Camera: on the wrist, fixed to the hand. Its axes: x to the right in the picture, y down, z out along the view.
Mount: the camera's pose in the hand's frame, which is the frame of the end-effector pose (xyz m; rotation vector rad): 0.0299 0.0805 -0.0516 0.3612 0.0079 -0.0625
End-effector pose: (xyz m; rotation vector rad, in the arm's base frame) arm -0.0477 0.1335 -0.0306 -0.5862 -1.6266 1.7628
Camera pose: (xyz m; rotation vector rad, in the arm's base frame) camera -0.0447 0.1900 -0.1133 -0.3674 -1.2620 1.9416
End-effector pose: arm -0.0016 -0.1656 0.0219 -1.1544 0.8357 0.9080
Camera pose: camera -0.0671 -0.1988 -0.0463 -0.8641 0.9216 0.6675
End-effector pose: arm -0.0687 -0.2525 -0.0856 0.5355 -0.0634 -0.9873
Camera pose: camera 0.0254 -0.2211 -0.0992 0.8763 -0.2219 -1.0406
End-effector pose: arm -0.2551 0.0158 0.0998 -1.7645 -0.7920 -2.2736
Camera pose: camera -0.2732 -0.0722 0.1442 -1.5832 -1.1840 -2.0107
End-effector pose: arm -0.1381 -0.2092 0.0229 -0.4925 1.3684 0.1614
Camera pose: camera -0.2096 -0.1649 -0.0315 -0.2323 1.3514 -0.1382
